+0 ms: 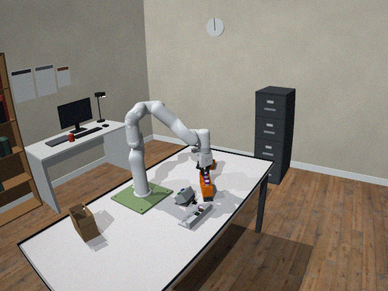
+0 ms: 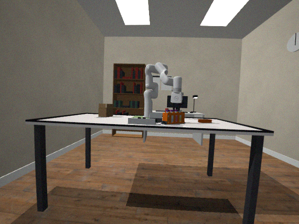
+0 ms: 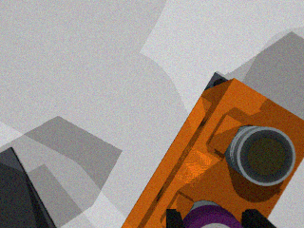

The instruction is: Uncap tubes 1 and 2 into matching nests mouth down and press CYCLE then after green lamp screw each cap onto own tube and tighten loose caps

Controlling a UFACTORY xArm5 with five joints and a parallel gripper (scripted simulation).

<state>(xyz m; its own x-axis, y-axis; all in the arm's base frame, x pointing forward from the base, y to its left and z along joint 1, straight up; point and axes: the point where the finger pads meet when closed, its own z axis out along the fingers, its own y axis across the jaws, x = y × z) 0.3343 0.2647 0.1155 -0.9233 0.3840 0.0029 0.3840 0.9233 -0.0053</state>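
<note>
Right now my hand is 1 cm above the purple cap marked 2. Also, from my hand: grey key housing: 19 cm to the right, 8 cm below, 5 cm behind; then cap 4: 8 cm to the right, 6 cm ahead, 2 cm below; then blue cycle key: 17 cm to the right, 7 cm behind, 6 cm below.
</note>
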